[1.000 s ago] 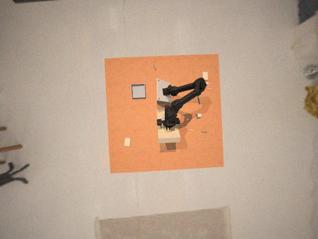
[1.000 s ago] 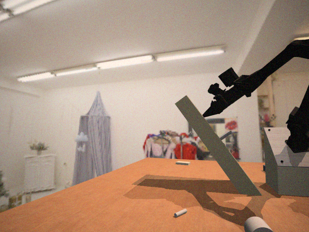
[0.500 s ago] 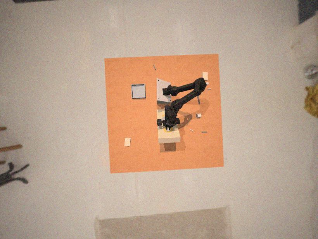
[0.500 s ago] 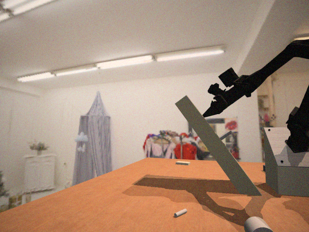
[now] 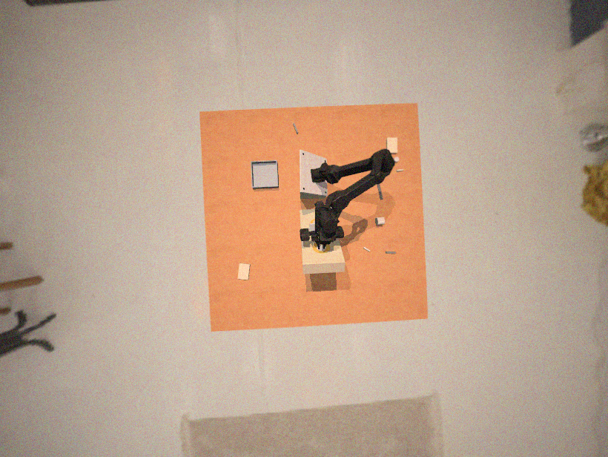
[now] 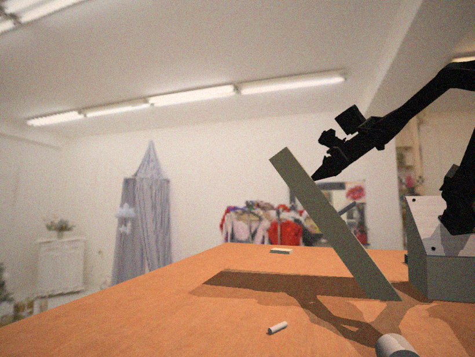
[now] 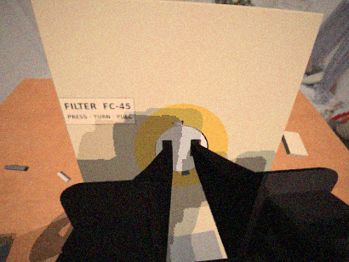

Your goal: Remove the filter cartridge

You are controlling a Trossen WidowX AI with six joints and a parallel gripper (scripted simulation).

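My gripper tip is 1 cm short of the round filter cartridge and 1 cm above it. The rest, counted from my gripper tip: blue-rimmed tray 44 cm behind, 24 cm to the right, 28 cm below.
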